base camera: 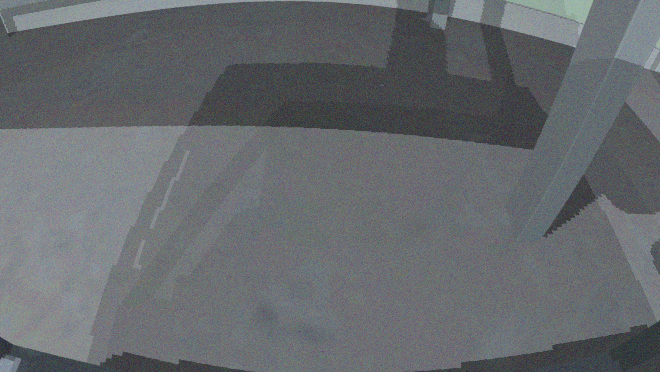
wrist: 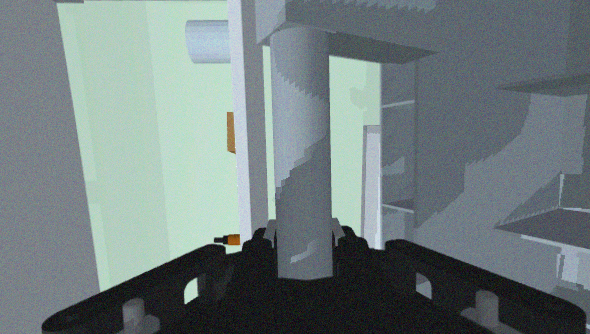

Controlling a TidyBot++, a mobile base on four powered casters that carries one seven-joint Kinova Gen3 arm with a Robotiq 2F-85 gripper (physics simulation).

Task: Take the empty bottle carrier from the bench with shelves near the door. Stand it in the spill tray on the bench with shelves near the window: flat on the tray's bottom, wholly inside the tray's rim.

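Places are measured from the arm's base along level axes (x ahead, y left, z up), in millimetres.
Where they show: gripper, fingertip midpoint: (wrist: 303, 235).
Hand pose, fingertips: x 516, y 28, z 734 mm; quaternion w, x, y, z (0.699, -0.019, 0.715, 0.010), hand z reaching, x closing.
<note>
Each offset is from my fingertips to the top centre of the thing. "pt": to the spot under its first point. Level surfaces: height alone.
My gripper (wrist: 303, 235) is shut on the bottle carrier's round grey handle bar {pt dx -44, dy -62, dz +1 mm} (wrist: 302, 125), which runs up the middle of the wrist view between the fingertips. A grey end piece of the carrier (wrist: 350, 42) joins the bar at the top. The carrier's grey body, with its divided compartments {pt dx +145, dy -37, dz -109 mm} (wrist: 399, 150), seems to fill the right side of the wrist view, partly in shadow. The lower end of the bar is by the black fingers. The gripper and the carrier do not show in the base camera view. The spill tray cannot be made out in either view.
A thick grey post (base camera: 582, 130) slants down at the right of the base view; shadows lie on the floor {dz -1131 mm} (base camera: 350, 225). In the wrist view, a white upright (wrist: 252, 125), a pale cylinder {pt dx +349, dy -207, dz +142 mm} (wrist: 207, 42) and an orange block {pt dx +399, dy -60, dz +122 mm} (wrist: 230, 131) show against a pale green surface (wrist: 195, 125).
</note>
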